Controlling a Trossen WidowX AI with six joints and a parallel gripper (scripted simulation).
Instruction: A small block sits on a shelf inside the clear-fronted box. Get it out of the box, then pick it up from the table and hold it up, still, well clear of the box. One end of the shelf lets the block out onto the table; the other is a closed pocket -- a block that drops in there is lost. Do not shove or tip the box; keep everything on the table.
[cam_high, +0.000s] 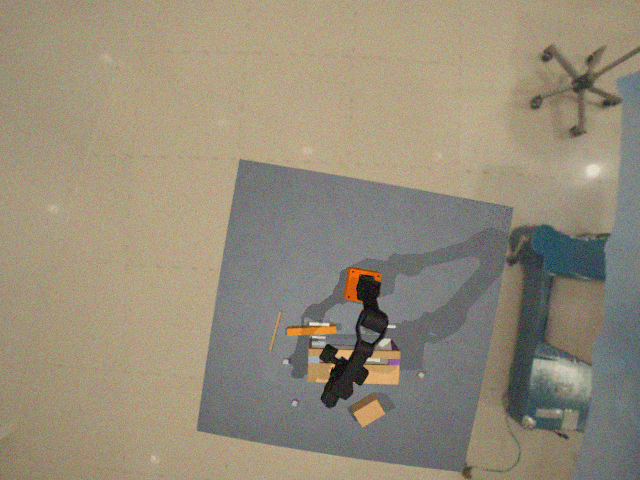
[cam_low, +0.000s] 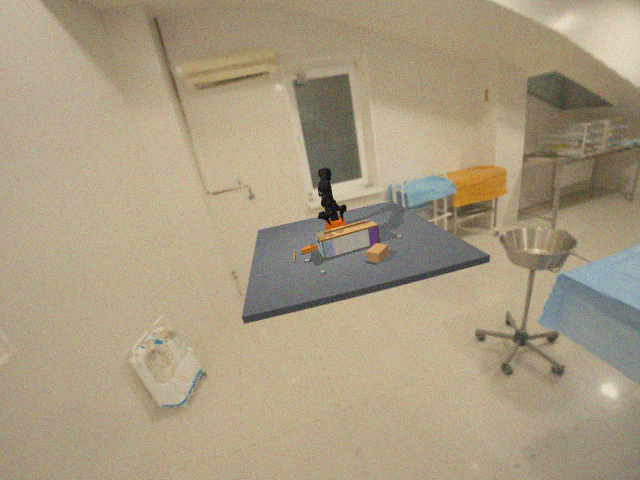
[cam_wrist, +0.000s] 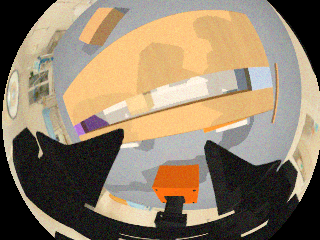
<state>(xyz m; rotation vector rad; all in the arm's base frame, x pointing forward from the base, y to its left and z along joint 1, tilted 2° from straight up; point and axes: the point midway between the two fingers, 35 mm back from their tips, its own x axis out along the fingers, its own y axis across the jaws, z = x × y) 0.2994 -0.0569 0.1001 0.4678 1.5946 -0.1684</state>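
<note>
The box lies 10 cm below my gripper tip, 4 cm to the left of it and 2 cm ahead of it. The rest, counted from my gripper tip: thin stick 32 cm to the right, 16 cm below, 1 cm behind; then orange bar 15 cm to the right, 15 cm below, 4 cm behind.
</note>
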